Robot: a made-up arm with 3 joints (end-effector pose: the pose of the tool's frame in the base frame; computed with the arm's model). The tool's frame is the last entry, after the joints.
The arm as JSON. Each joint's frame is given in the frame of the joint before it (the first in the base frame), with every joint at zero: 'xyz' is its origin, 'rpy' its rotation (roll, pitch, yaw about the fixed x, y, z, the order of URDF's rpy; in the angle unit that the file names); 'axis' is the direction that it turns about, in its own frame. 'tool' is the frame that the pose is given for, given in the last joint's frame.
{
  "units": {
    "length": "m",
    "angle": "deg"
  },
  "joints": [
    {
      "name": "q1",
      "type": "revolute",
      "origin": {
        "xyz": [
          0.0,
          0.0,
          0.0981
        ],
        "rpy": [
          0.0,
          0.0,
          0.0
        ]
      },
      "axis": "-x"
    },
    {
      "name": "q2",
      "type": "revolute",
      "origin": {
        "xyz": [
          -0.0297,
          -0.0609,
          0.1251
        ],
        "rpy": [
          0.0,
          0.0,
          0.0
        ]
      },
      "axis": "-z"
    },
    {
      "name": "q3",
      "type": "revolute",
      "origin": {
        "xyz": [
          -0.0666,
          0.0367,
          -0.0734
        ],
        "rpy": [
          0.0,
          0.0,
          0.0
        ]
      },
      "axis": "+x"
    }
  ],
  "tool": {
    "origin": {
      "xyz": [
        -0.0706,
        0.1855,
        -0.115
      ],
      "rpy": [
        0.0,
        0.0,
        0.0
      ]
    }
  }
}
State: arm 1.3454 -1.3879 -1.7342
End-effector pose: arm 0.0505 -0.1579 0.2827 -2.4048 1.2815 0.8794
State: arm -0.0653 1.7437 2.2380
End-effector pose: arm 0.0060 0.0545 0.3708 2.2268 0.0643 -1.7441
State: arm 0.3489 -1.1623 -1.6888
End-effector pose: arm 0.0070 -0.2533 0.0637 -1.8323 0.3191 1.1392
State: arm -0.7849 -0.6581 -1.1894
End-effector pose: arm -0.1376 0.0124 -0.1203 -0.5206 -0.4470 0.5005
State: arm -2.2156 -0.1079 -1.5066
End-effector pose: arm -0.1590 0.1975 0.0697 0.7118 -0.0862 -0.0650
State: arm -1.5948 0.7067 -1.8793
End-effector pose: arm -0.2179 0.0918 0.0302 -0.2769 0.7065 0.0205
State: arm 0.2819 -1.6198 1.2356
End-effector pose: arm -0.2291 -0.1472 0.3376 1.2498 0.2816 1.6218
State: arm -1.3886 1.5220 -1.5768
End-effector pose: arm -0.1157 0.1440 0.1450 -1.3180 1.3822 -1.3075
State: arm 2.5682 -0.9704 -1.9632
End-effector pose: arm 0.0087 0.1719 0.2992 1.5282 0.4641 -0.8869
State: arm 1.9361 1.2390 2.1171
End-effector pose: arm -0.0379 0.2231 -0.0744 -0.3190 -1.0824 0.8035
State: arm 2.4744 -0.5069 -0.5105
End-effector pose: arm -0.2188 -0.0838 0.2094 -3.0490 0.3051 -0.4113
